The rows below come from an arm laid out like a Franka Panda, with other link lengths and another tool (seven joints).
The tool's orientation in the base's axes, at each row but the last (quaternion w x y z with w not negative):
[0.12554 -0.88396 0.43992 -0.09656]
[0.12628 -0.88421 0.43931 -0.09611]
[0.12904 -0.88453 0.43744 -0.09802]
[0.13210 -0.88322 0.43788 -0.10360]
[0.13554 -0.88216 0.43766 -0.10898]
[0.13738 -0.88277 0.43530 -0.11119]
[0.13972 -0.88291 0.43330 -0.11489]
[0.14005 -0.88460 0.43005 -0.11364]
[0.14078 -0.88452 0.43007 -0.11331]
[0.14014 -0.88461 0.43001 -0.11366]
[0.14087 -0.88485 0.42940 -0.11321]
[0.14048 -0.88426 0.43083 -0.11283]
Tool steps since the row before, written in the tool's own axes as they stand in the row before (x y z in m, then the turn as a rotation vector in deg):
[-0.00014 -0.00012 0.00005 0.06 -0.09 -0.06]
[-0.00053 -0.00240 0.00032 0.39 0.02 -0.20]
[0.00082 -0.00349 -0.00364 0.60 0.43 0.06]
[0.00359 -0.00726 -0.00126 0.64 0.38 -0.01]
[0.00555 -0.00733 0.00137 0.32 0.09 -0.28]
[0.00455 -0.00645 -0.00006 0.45 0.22 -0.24]
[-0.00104 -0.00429 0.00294 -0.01 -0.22 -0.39]
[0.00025 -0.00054 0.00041 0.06 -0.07 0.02]
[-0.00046 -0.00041 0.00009 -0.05 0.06 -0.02]
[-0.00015 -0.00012 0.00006 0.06 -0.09 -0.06]
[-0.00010 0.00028 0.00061 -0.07 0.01 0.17]
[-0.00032 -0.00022 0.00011 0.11 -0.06 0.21]
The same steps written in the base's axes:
[0.00002 0.00019 -0.00002 0.09 0.00 0.09]
[0.00158 0.00187 0.00040 0.16 -0.35 0.21]
[0.00206 0.00086 0.00459 0.05 -0.72 -0.16]
[0.00718 0.00117 0.00378 0.09 -0.73 -0.07]
[0.00916 0.00000 0.00157 0.04 -0.35 0.26]
[0.00745 0.00012 0.00259 0.03 -0.52 0.18]
[0.00348 0.00377 -0.00135 0.03 0.08 0.44]
[0.00068 0.00018 -0.00018 0.09 0.00 0.01]
[0.00005 0.00062 0.00002 -0.08 0.00 -0.01]
[0.00002 0.00020 -0.00003 0.08 0.00 0.09]
[-0.00007 0.00001 -0.00068 0.00 0.08 -0.17]
[0.00000 0.00040 -0.00005 0.18 -0.02 -0.17]

